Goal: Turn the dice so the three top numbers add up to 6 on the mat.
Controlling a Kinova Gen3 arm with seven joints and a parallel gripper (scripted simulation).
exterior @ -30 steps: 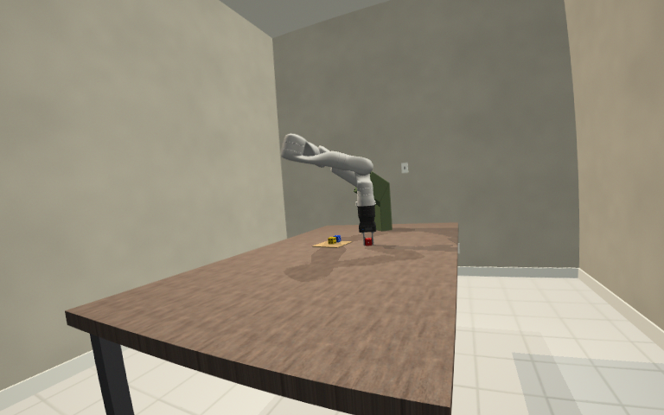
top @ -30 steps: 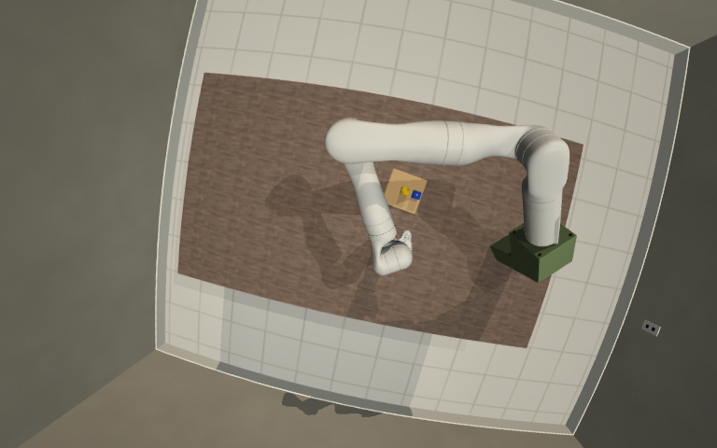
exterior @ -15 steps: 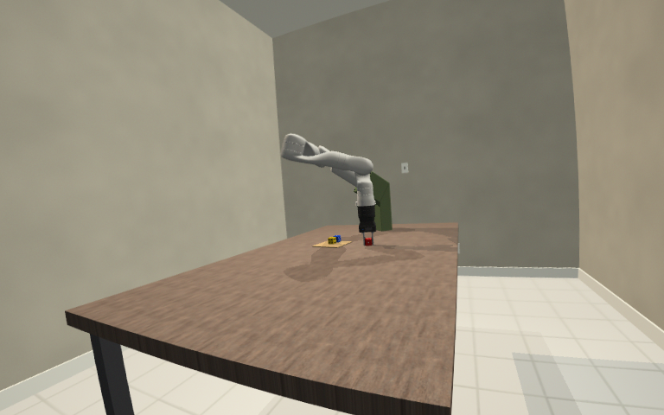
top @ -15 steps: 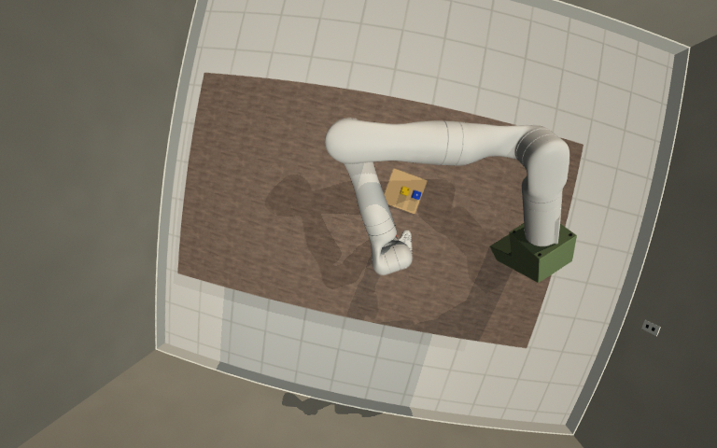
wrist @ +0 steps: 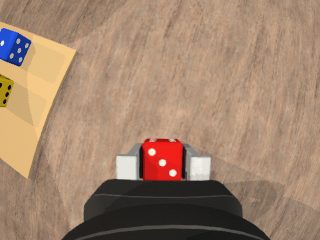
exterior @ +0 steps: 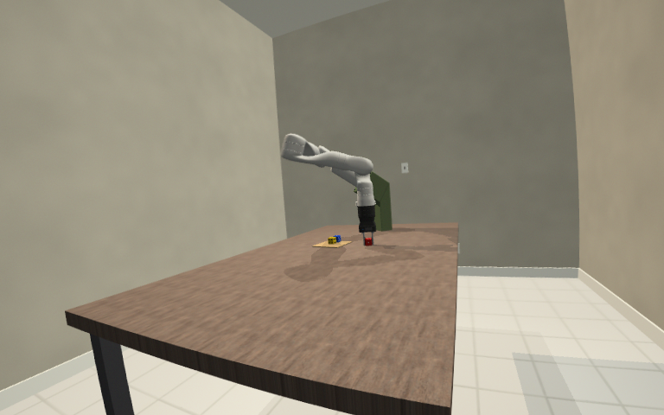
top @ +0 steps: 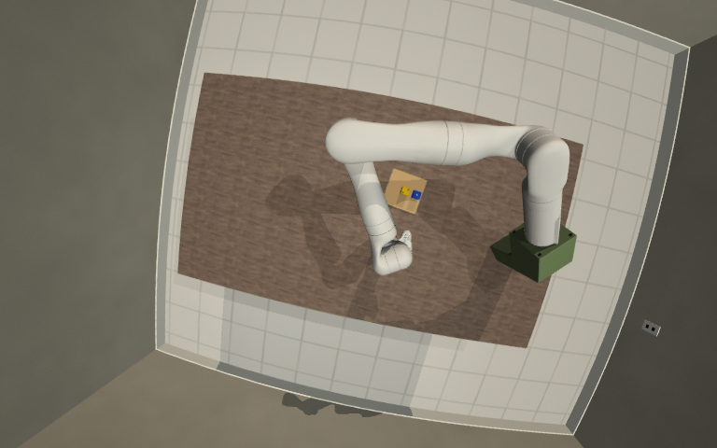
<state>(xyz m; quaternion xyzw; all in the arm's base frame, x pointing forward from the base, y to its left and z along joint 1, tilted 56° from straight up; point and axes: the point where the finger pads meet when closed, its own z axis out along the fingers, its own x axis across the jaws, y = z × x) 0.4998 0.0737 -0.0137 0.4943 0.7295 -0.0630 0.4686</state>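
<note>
Right now my hand is 18 cm to the left of the yellow die and 4 cm past it. Also, from my hand: blue die: 17 cm to the right, 9 cm behind; then tan mat: 18 cm to the right, 4 cm behind, 2 cm below; then red die: right at my hand.
</note>
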